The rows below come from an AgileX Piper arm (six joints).
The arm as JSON. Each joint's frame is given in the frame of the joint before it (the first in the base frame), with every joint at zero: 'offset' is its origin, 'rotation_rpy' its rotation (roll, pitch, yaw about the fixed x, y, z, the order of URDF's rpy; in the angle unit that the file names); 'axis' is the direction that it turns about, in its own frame. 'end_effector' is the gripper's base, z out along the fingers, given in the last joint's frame.
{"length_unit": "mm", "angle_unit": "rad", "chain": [
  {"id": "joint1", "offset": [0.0, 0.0, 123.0], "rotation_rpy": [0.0, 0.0, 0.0], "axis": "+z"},
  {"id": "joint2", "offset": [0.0, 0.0, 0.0], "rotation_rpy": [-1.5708, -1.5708, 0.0], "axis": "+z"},
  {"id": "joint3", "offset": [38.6, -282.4, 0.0], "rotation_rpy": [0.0, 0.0, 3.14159], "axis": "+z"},
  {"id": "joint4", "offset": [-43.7, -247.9, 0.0], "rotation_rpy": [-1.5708, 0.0, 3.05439], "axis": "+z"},
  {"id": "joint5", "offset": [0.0, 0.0, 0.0], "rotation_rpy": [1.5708, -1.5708, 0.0], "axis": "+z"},
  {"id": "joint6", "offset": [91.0, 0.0, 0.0], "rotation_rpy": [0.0, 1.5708, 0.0], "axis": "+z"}
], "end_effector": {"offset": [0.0, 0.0, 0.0], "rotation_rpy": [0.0, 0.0, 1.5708]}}
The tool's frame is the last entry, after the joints.
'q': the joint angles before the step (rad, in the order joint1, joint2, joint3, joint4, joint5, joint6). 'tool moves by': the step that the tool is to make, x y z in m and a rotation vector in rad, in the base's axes. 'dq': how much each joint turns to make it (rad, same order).
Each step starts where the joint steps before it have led.
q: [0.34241 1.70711 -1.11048 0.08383 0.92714 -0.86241]
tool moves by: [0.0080 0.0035 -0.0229 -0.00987 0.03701 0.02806]
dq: [0.00011 0.07456 -0.00347 0.01014 -0.03052 -0.03585]
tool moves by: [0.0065 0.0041 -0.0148 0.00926 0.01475 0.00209]
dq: [0.00130 0.05204 -0.00908 0.02049 -0.03113 -0.01517]
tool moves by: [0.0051 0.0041 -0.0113 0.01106 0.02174 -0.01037]
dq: [0.00183 0.04393 -0.01491 0.02353 -0.01209 -0.00306]
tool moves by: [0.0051 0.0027 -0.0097 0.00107 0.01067 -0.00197]
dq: [0.00119 0.03810 -0.01512 0.00757 -0.01312 -0.00299]
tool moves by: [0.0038 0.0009 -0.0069 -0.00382 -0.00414 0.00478]
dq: [-0.00006 0.02438 -0.00720 -0.00381 -0.01949 -0.00463]
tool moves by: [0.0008 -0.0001 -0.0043 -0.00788 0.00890 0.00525]
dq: [0.00001 0.01360 -0.00242 -0.00561 0.00004 -0.00164]
